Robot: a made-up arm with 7 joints.
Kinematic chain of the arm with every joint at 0, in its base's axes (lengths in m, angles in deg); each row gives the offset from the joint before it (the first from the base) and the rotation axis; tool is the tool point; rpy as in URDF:
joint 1: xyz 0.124 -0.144 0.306 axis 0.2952 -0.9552 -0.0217
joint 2: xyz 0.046 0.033 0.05 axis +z
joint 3: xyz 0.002 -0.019 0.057 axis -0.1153 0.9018 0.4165
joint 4: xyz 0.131 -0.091 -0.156 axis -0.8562 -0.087 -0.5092
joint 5: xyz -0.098 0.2 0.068 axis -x
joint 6: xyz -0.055 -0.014 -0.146 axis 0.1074 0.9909 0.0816
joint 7: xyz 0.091 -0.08 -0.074 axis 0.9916 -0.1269 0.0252
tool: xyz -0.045 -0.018 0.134 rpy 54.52 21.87 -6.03
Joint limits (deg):
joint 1: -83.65..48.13
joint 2: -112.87..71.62
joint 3: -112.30..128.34
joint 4: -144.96..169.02
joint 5: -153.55..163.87
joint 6: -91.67..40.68
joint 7: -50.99..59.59
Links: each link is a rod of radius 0.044 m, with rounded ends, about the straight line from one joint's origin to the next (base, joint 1, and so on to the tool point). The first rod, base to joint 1, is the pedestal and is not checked.
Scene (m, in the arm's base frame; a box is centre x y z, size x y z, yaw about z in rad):
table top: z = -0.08
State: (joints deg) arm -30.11 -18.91 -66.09 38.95 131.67 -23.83 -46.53
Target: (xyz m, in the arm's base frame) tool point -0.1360 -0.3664 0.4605
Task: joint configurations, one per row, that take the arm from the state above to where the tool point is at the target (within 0.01 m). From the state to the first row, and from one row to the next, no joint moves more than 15 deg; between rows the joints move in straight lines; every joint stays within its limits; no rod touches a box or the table.
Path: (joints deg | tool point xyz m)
1: -16.01 -32.61 -75.33 47.65 130.95 -23.01 -47.10 | 0.3976 -0.1999 0.4161
2: -1.90 -46.31 -84.57 56.36 130.23 -22.19 -47.66 | 0.3240 -0.2871 0.5115
3: 12.20 -60.01 -93.82 65.06 129.52 -21.37 -48.23 | 0.1864 -0.3580 0.5607
4: 26.30 -73.71 -103.06 73.77 128.80 -20.56 -48.79 | 0.0186 -0.3895 0.5415
5: 40.41 -87.41 -112.30 82.47 128.08 -19.74 -49.36 | -0.1360 -0.3664 0.4605

